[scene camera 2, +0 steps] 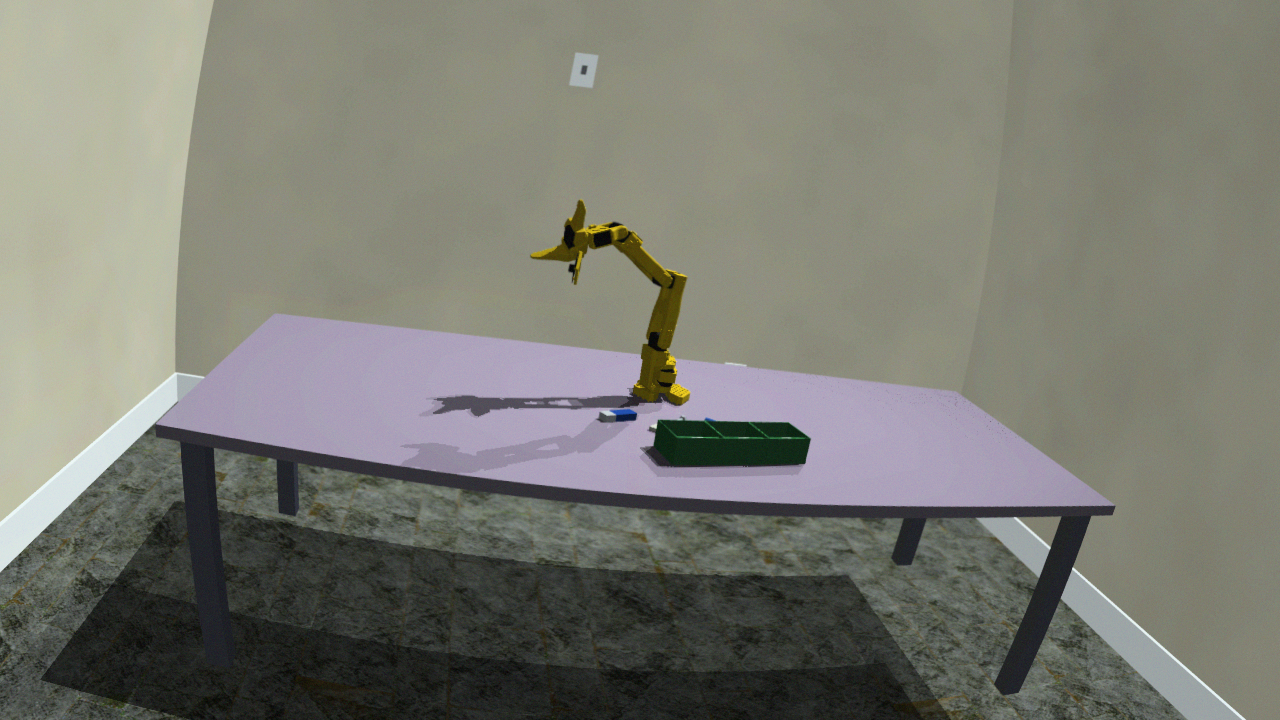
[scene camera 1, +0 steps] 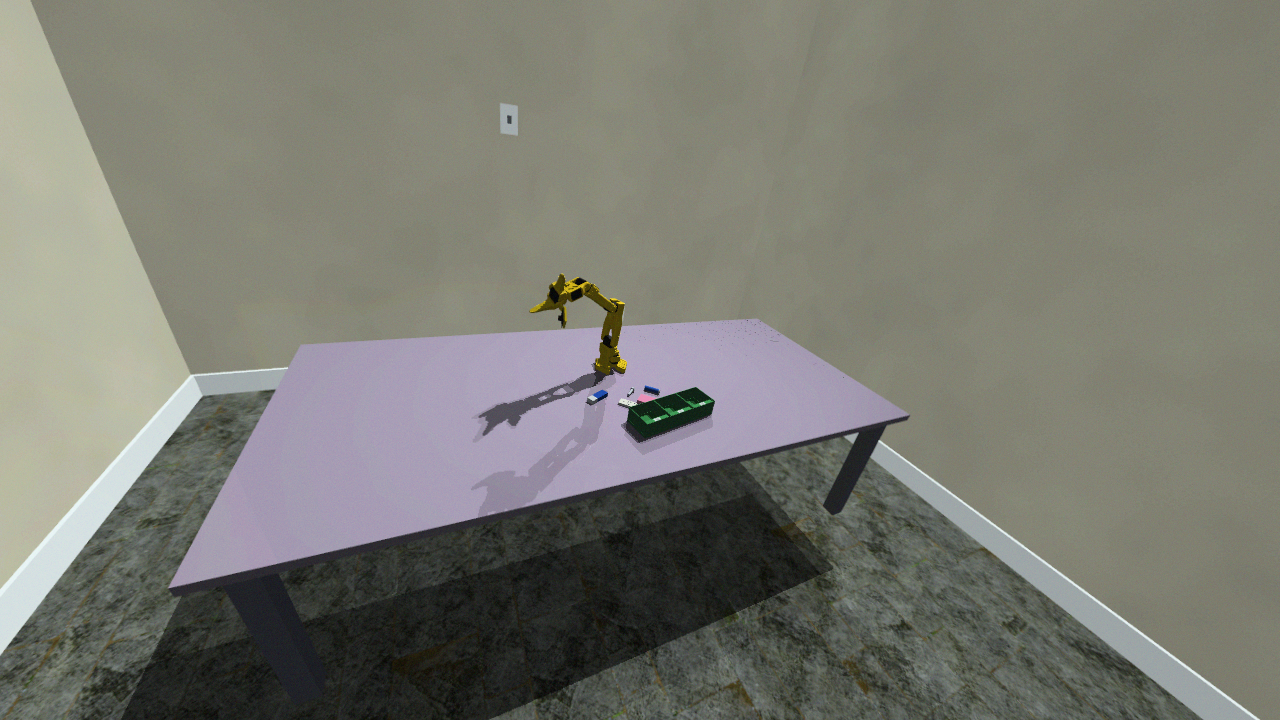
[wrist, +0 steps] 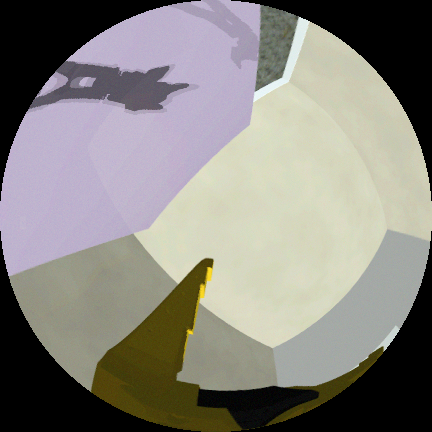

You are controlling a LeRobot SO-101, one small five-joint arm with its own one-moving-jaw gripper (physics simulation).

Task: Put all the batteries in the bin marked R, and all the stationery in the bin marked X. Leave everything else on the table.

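Where they show: end effector, tool point: [scene camera 2: 533, 255] [scene camera 1: 531, 310] [wrist: 212, 266]; arm's base, origin of the base link: [scene camera 2: 662, 399] [scene camera 1: 613, 370].
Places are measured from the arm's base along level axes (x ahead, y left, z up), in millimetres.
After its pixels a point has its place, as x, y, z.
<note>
My gripper [scene camera 1: 546, 293] {86, -289, 261} [scene camera 2: 554, 229] is fully open and empty, raised high above the table, left of the arm's base. In the wrist view one notched jaw shows large. A blue and white block [scene camera 1: 597, 396] {156, -110, 13} [scene camera 2: 617, 415] {163, -110, 11}, perhaps an eraser, lies in front of the arm's base. A dark blue piece [scene camera 1: 651, 390] {155, 69, 8} [scene camera 2: 708, 420] {142, 58, 12}, a small white and dark piece [scene camera 1: 631, 391] {145, 4, 8}, a whitish flat piece [scene camera 1: 627, 402] {195, -30, 6} [scene camera 2: 654, 427] {195, -49, 7} and a pink piece [scene camera 1: 644, 400] {203, 21, 10} lie behind the green bin block [scene camera 1: 673, 421] {333, 47, 24} [scene camera 2: 733, 449] {331, 55, 27}. It has three compartments; their letters cannot be read.
The lilac table [scene camera 1: 375, 429] {153, -667, 0} [scene camera 2: 358, 367] {24, -609, 0} [wrist: 150, 165] {26, -562, 0} carries the arm's yellow base [scene camera 1: 609, 361] {-43, 2, 9} [scene camera 2: 651, 380] {32, -34, 44} toward its back edge. The arm's dark shadow falls on the table to the left. The bin block partly hides the small pieces in scene camera 2.
</note>
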